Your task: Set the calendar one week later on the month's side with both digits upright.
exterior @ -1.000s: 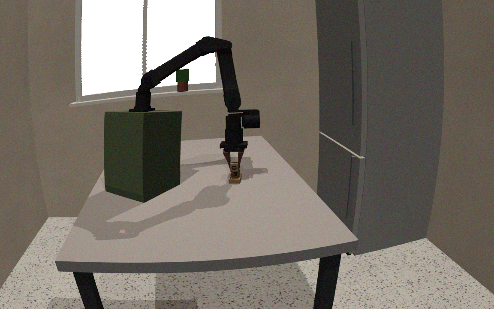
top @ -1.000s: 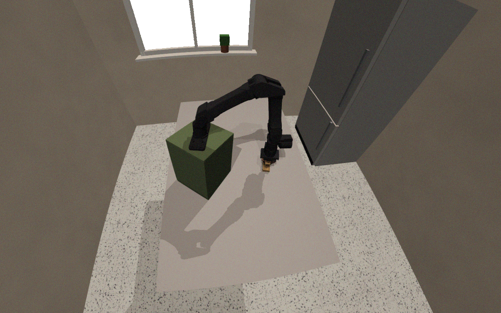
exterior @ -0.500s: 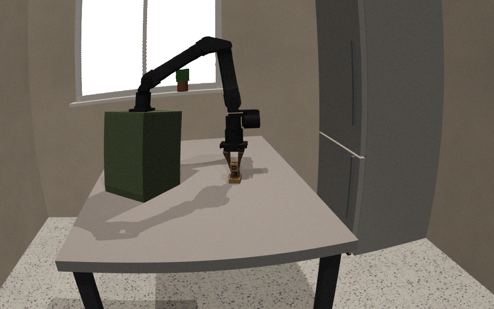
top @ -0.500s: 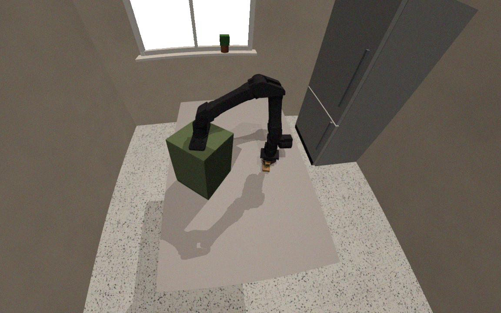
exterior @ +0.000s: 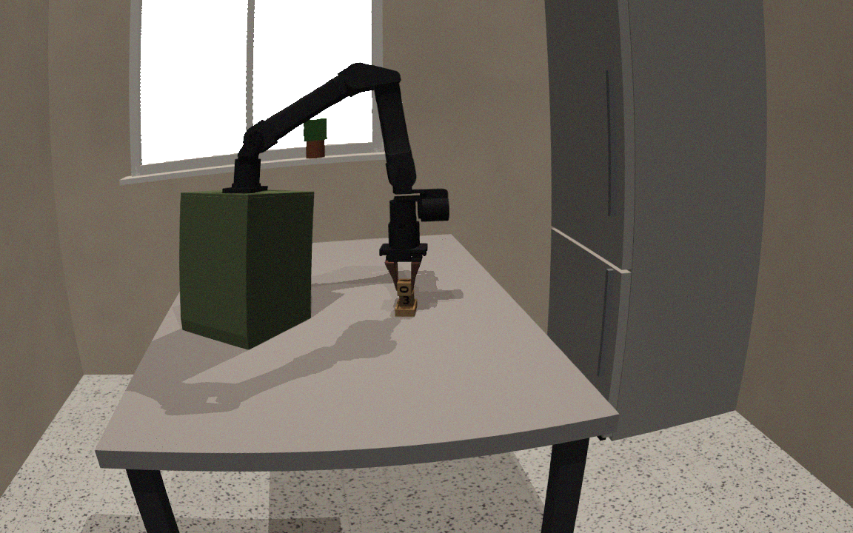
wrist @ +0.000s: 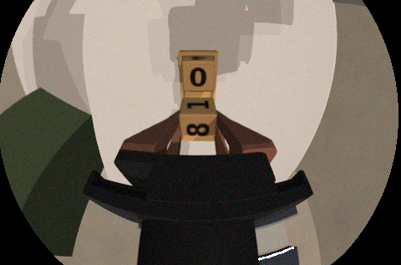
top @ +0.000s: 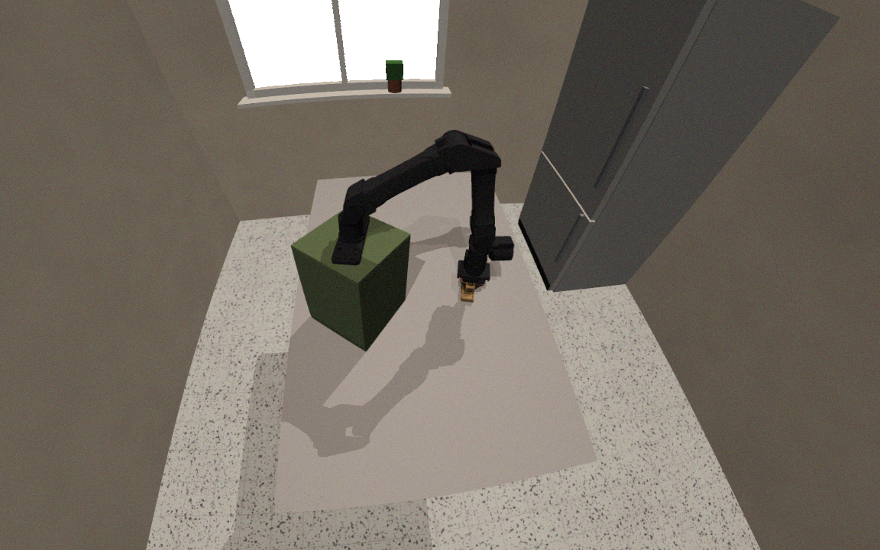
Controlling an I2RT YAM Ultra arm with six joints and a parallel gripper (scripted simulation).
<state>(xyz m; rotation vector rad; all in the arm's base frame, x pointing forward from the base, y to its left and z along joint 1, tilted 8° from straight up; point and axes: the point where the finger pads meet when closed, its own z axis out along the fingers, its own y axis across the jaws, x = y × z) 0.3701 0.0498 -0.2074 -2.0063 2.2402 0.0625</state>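
My hand is 60 mm above the wooden tray and 20 mm to the right of it.
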